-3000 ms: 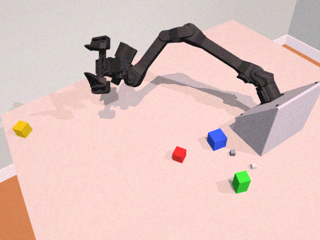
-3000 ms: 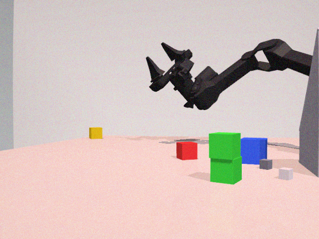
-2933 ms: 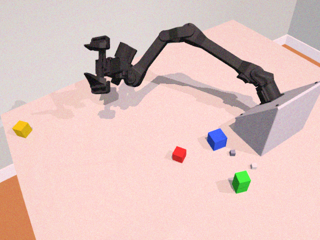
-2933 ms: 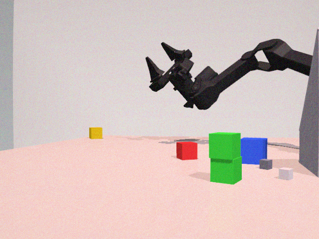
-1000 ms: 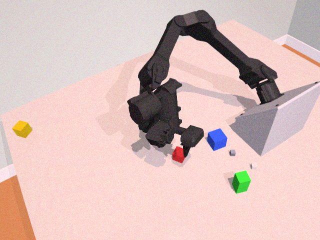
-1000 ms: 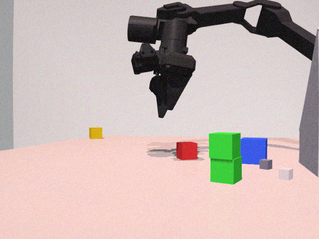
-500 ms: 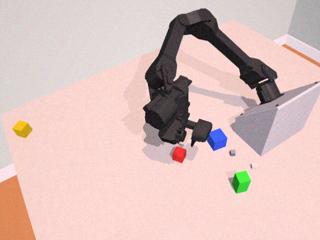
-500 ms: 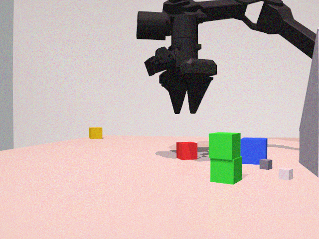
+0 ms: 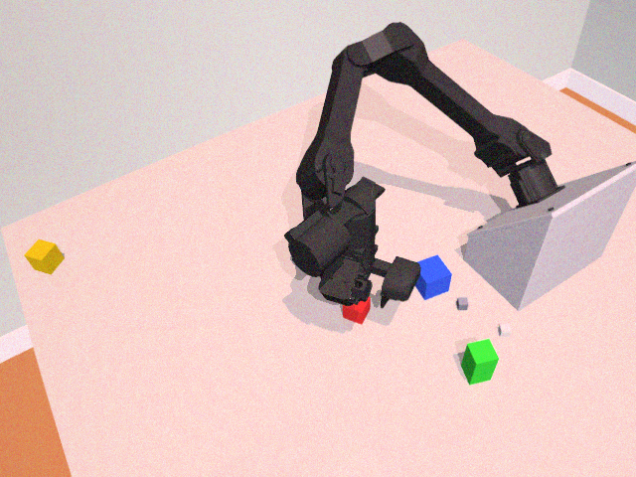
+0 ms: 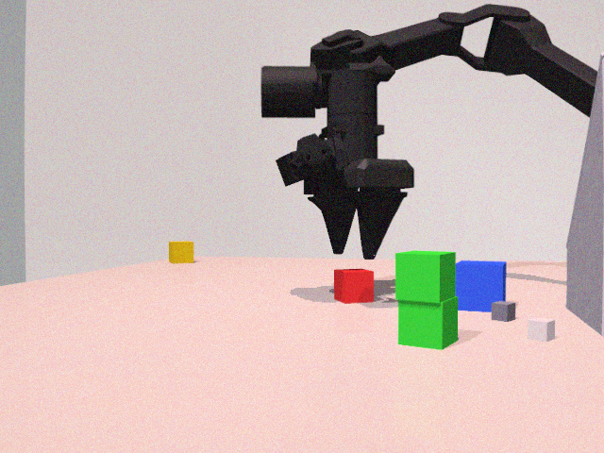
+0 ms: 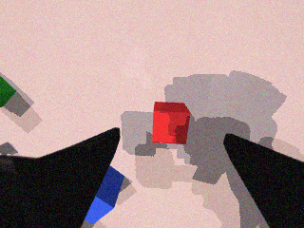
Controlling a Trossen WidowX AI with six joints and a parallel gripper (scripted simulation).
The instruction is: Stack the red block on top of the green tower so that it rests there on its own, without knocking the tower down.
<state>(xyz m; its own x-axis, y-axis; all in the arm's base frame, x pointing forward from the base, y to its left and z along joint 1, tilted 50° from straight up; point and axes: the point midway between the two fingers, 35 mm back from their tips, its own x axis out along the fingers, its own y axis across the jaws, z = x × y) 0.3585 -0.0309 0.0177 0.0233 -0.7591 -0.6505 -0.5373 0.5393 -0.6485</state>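
My gripper tip is 3 cm above the red block. From my gripper tip the other things lie so: blue block 14 cm behind, 2 cm to the left, 3 cm below; then small white cube 18 cm behind, 16 cm to the left, 4 cm below; then small dark grey cube 16 cm behind, 8 cm to the left, 4 cm below.
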